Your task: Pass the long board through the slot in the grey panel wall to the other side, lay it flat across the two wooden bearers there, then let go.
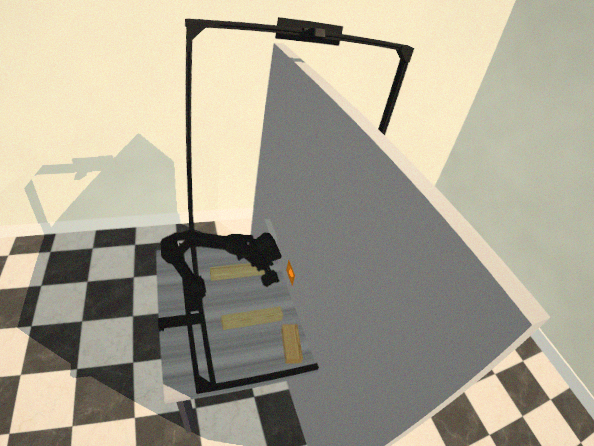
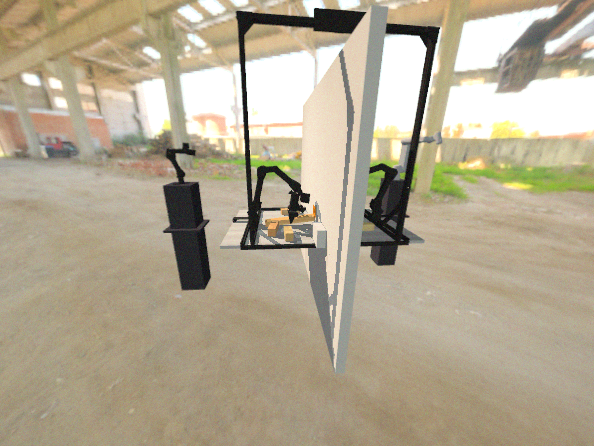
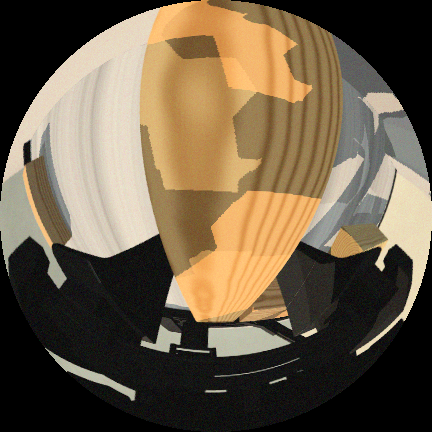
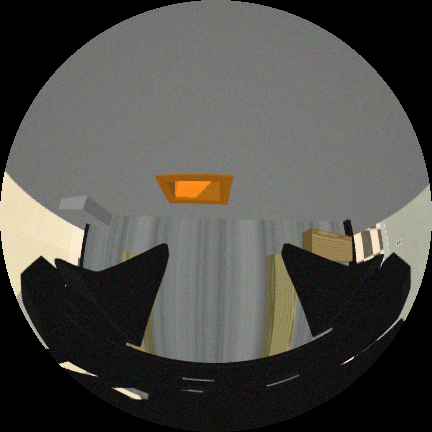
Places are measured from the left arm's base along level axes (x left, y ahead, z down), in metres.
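Where they show: left gripper, fingertip midpoint: [image 2: 290, 222] [image 3: 224, 232]; right gripper, fingertip midpoint: [image 1: 275, 273] [image 4: 227, 250]; left arm's base at its link origin: [image 3: 195, 322]; right arm's base at its link origin: [image 1: 193, 304] [image 2: 375, 219] [image 4: 217, 393].
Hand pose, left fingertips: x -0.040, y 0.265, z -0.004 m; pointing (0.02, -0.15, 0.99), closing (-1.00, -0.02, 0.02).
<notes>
Things, the pixels of their top centre, and the offset from my left fingertips. "*": a spot on its surface instead.
- long board at its top centre: [image 3: 228, 309] [image 2: 289, 215] dx +0.000, dy -0.006, dz -0.053 m
- orange-rimmed slot at a spot on its surface: [image 4: 226, 188] * dx +0.038, dy +0.219, dz -0.087 m
- nearer at its top centre: [image 4: 284, 321] [image 1: 252, 315] dx +0.147, dy +0.420, dz -0.021 m
- wooden block at its top centre: [image 4: 335, 245] [image 1: 292, 341] dx +0.294, dy +0.291, dz -0.015 m
The long board [image 2: 300, 219] [image 3: 240, 125] is held level, pointing at the panel. My left gripper [image 2: 292, 220] [image 3: 224, 232] is shut on it. Its far end is at the orange-rimmed slot [image 1: 288, 266] [image 2: 314, 209] [image 4: 226, 188] in the grey panel wall [image 1: 375, 250] [image 2: 325, 125] [image 4: 215, 100]; whether it is inside the slot I cannot tell. No board shows on the other side. There the two wooden bearers, one farther back [image 1: 232, 273] and one nearer [image 1: 252, 318] [image 4: 281, 305], lie apart on the table. My right gripper [image 1: 270, 278] [image 4: 227, 250] is open and empty, above the table facing the slot.
A wooden block [image 1: 292, 343] [image 4: 327, 245] lies by the panel on the right arm's side. On the left arm's side, several blocks, among them an orange one [image 2: 272, 229] and a paler one [image 2: 288, 233], lie around the board. A black frame [image 1: 189, 125] [image 2: 244, 100] surrounds the table.
</notes>
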